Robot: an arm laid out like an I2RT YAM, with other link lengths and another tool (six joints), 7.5 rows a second.
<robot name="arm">
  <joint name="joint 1" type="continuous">
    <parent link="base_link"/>
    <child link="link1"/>
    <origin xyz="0 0 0.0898" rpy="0 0 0"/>
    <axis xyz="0 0 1"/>
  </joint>
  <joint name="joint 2" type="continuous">
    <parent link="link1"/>
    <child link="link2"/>
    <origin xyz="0.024 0.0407 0.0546" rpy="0 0 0"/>
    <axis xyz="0 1 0"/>
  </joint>
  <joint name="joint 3" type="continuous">
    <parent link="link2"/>
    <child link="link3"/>
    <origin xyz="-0.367 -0.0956 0" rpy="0 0 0"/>
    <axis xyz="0 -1 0"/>
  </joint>
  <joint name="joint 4" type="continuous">
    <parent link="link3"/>
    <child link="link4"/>
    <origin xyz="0.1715 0.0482 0.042" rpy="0 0 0"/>
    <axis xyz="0 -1 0"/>
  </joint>
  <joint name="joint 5" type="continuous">
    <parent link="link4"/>
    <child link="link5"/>
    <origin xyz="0.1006 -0.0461 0.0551" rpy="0 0 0"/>
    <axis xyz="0 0 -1"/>
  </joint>
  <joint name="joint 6" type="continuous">
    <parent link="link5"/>
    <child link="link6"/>
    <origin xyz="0.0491 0 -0.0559" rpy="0 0 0"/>
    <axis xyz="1 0 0"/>
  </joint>
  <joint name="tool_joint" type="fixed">
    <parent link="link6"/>
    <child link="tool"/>
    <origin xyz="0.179 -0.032 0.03" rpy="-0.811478 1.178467 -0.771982"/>
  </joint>
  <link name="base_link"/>
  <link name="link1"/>
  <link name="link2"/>
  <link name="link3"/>
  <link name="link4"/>
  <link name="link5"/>
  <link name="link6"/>
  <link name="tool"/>
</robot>
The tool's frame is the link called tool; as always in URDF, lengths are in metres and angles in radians. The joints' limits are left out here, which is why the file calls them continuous.
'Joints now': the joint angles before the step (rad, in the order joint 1, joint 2, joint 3, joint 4, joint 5, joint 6). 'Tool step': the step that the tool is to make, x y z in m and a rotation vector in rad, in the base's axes. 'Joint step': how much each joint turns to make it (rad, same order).
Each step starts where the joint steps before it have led.
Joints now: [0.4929, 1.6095, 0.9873, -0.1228, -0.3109, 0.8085]
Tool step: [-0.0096, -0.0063, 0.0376, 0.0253, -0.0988, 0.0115]
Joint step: [0.0026, -0.1012, -0.0148, 0.0048, 0.0090, -0.0257]
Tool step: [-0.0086, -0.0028, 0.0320, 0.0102, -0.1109, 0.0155]
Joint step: [0.0198, -0.0850, -0.0296, 0.0365, 0.0291, -0.0358]
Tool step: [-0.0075, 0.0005, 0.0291, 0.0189, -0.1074, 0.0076]
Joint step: [0.0324, -0.0705, -0.0399, 0.0662, 0.0403, -0.0217]
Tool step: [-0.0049, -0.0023, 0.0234, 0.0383, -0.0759, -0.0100]
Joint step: [0.0174, -0.0516, -0.0387, 0.0728, 0.0280, 0.0044]
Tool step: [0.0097, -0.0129, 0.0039, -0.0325, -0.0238, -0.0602]
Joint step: [0.0017, 0.0020, 0.0188, -0.0166, 0.0724, -0.0146]
